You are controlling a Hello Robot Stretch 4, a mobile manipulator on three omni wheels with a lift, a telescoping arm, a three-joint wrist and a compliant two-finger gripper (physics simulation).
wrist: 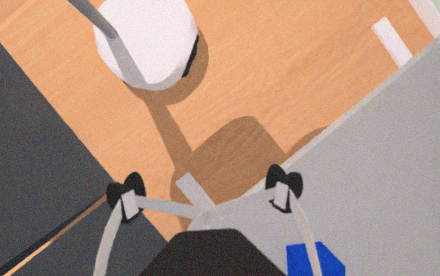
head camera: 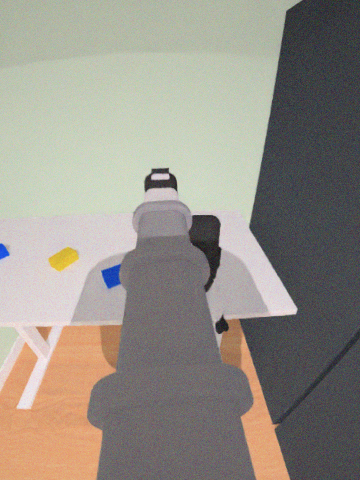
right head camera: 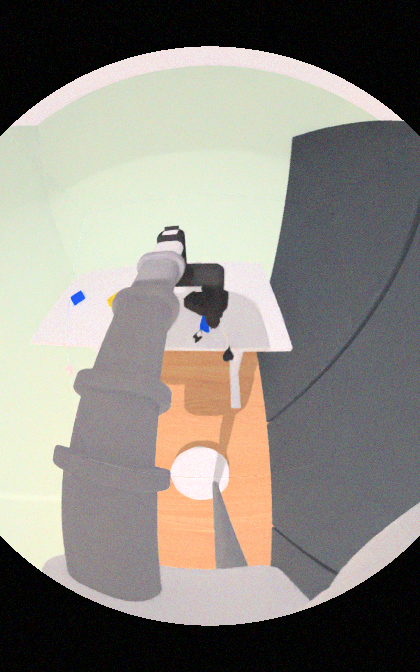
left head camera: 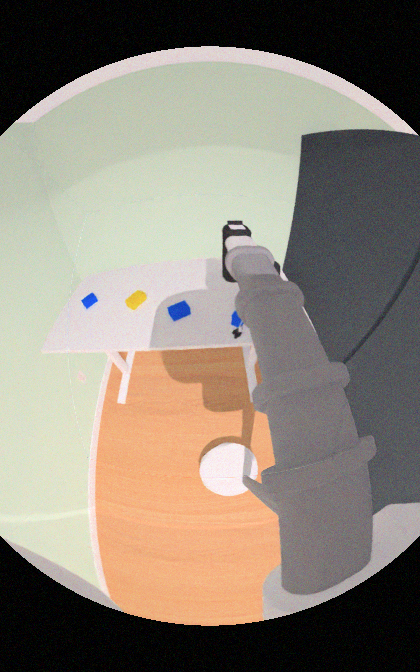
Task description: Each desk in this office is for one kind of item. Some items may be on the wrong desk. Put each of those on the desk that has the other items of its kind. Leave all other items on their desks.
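Frame: origin at the robot's base, x ahead, y left, z up, level; millimetres.
Seen in the pictures: gripper, between the fingertips: (wrist: pixel 206 183); robot's base, origin of its link: (wrist: pixel 153 46).
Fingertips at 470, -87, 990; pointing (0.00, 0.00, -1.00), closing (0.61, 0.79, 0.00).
Offsets run from my fingertips to a thing's middle, as dx, dy, dz. "spot": to the spot under its first point. Level surfaces: height alone.
My gripper (right head camera: pixel 213 345) (wrist: pixel 206 183) is open and empty, at the front edge of the white desk {dz -67} (head camera: pixel 30 300) (left head camera: pixel 75 335) (right head camera: pixel 55 335) (wrist: pixel 390 150). A blue block (left head camera: pixel 236 319) (right head camera: pixel 204 324) (wrist: pixel 322 262) lies on the desk outside the fingers, beside the right finger in the wrist view; the arm hides it in the head view. A second blue block {+258, +284, -44} (head camera: pixel 111 276) (left head camera: pixel 179 310) lies farther left, hidden by the arm in the right head view. A yellow block {+384, +532, -44} (head camera: pixel 64 259) (left head camera: pixel 136 300) (right head camera: pixel 111 300) comes after it, then a third blue block {spot: +454, +844, -37} (head camera: pixel 3 251) (left head camera: pixel 89 300) (right head camera: pixel 77 298) at the left.
A tall dark grey panel (head camera: pixel 310 200) (left head camera: pixel 360 225) (right head camera: pixel 340 250) (wrist: pixel 40 130) stands close along the desk's right side. A white round base (left head camera: pixel 220 470) (right head camera: pixel 192 472) (wrist: pixel 150 40) is on the wooden floor in front of the desk. A pale green wall (head camera: pixel 125 125) rises behind the desk.
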